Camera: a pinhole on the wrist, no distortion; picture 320 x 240 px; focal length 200.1 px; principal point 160.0 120.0 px. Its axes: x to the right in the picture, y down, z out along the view. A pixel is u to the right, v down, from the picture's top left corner.
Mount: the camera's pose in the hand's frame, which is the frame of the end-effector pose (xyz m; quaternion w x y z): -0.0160 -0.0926 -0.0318 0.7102 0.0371 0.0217 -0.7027
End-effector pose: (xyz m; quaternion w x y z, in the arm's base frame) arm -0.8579 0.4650 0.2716 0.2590 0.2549 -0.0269 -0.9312
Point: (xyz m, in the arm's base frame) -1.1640 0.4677 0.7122
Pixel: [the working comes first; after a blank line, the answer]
In the camera's frame: -0.0733 0.0496 0.5588

133.7 137.8
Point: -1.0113 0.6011 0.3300
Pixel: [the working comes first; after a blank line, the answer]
In the camera's frame: 0.0743 0.0368 0.1522

257.6 168.4
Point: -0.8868 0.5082 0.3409
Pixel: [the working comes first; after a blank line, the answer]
In the camera's frame: -0.0628 -0.0133 0.0980

31.7 92.9
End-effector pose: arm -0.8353 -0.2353 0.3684 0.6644 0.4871 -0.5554 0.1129
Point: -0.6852 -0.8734 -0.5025
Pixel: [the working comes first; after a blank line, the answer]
In the camera's frame: 0.7347 -0.4155 0.5827

outside the picture
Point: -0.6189 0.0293 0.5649
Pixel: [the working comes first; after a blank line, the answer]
In the camera's frame: -0.1483 0.1510 -0.3435

behind the camera
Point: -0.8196 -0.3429 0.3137
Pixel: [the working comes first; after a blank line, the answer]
In the camera's frame: -0.0083 0.0197 0.1094

144.7 156.1
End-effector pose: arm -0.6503 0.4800 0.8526 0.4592 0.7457 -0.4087 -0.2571
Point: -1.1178 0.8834 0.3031
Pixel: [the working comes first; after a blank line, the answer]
In the camera's frame: 0.2789 -0.5634 0.4776

outside the picture
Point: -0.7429 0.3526 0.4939
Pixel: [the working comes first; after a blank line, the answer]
In the camera's frame: 0.1363 0.0828 0.3333

241.8 169.7
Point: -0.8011 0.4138 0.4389
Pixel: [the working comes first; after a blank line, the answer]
In the camera's frame: 0.1743 0.0009 0.3780

252.3 120.5
